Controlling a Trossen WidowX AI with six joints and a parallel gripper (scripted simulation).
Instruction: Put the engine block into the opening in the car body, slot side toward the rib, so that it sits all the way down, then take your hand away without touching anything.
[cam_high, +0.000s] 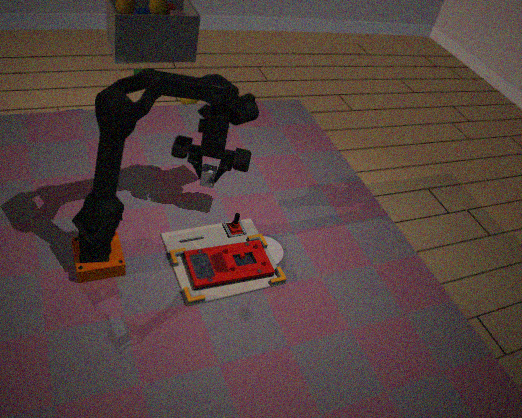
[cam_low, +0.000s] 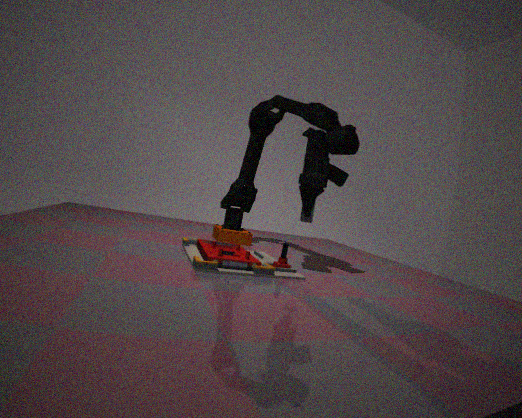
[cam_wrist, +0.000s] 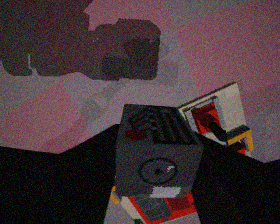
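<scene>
My gripper tip is 90 mm above the black upright stick, 80 mm short of it and 60 mm to the left of it. Also, from my gripper tip: grey ribbed engine block (10 mm to the right, 10 mm above).
</scene>
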